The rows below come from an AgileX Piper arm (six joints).
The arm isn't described. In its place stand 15 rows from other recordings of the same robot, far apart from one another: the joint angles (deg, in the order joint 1, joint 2, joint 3, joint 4, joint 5, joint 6), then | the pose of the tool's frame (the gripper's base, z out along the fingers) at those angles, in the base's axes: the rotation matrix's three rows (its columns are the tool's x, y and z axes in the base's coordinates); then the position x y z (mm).
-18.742, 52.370, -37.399, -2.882, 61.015, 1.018 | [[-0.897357 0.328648 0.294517], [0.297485 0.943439 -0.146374], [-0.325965 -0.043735 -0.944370]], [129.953 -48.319 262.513]
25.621, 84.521, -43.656, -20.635, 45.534, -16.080 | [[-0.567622 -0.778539 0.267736], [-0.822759 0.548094 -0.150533], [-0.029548 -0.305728 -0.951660]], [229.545 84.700 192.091]
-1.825, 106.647, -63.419, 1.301, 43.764, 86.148 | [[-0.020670 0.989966 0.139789], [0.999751 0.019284 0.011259], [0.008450 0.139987 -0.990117]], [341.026 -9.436 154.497]
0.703, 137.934, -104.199, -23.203, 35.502, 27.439 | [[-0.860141 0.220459 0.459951], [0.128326 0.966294 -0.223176], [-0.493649 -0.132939 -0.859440]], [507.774 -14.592 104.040]
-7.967, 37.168, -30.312, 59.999, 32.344, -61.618 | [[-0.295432 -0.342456 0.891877], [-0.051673 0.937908 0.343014], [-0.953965 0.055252 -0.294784]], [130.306 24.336 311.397]
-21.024, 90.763, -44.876, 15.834, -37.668, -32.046 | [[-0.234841 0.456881 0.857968], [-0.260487 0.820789 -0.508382], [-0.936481 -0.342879 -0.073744]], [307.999 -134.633 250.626]
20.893, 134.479, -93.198, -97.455, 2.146, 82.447 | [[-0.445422 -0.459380 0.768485], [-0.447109 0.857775 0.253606], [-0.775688 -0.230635 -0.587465]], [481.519 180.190 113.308]
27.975, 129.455, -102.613, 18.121, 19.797, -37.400 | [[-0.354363 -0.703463 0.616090], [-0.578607 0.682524 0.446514], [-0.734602 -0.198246 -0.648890]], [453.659 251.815 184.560]
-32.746, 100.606, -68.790, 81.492, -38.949, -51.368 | [[0.171376 0.943760 0.282749], [0.323298 0.217230 -0.921026], [-0.930650 0.249254 -0.267888]], [297.928 -258.870 275.577]
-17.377, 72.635, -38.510, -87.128, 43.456, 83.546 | [[-0.536852 0.751227 0.383990], [0.134781 0.525660 -0.839950], [-0.832841 -0.399174 -0.383452]], [208.933 -130.884 266.308]
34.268, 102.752, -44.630, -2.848, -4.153, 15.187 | [[-0.729883 -0.418629 0.540389], [-0.238561 0.896829 0.372540], [-0.640592 0.142995 -0.754449]], [270.696 184.831 133.861]
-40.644, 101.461, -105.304, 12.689, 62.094, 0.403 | [[-0.538072 0.613637 0.577865], [0.606430 0.757979 -0.240231], [-0.585424 0.221173 -0.779975]], [309.319 -242.250 381.375]
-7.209, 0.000, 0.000, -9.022, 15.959, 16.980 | [[-0.159367 0.192415 0.968286], [0.165535 0.972144 -0.165937], [-0.973242 0.133840 -0.186779]], [53.867 -10.768 188.359]
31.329, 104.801, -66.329, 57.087, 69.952, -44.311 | [[-0.727761 -0.552529 -0.406296], [-0.646271 0.354198 0.675927], [-0.229560 0.754490 -0.614855]], [245.561 233.489 210.243]
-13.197, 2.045, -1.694, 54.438, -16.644, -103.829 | [[-0.186112 0.468925 0.863407], [-0.727752 0.524597 -0.441785], [-0.660105 -0.710568 0.243628]], [46.735 -32.737 236.059]
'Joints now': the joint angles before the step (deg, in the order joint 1, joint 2, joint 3, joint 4, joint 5, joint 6). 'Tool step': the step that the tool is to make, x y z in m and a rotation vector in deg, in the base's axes. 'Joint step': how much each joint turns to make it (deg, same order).
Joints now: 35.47, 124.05, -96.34, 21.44, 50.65, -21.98
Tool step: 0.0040, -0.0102, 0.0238, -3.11, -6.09, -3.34
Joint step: 0.00, -3.26, 0.00, -8.75, -1.45, 6.65
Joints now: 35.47, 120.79, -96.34, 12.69, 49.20, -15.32
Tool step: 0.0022, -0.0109, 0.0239, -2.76, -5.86, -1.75
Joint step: -0.12, -3.15, 0.00, -7.69, -0.53, 4.29
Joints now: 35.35, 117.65, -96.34, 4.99, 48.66, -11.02
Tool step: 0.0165, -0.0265, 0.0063, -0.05, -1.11, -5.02
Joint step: -3.74, -0.80, -0.01, -1.51, -0.20, 1.86
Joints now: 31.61, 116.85, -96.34, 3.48, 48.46, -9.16
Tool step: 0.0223, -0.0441, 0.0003, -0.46, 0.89, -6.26
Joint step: -6.32, -0.13, -0.01, 0.00, 1.14, 0.01
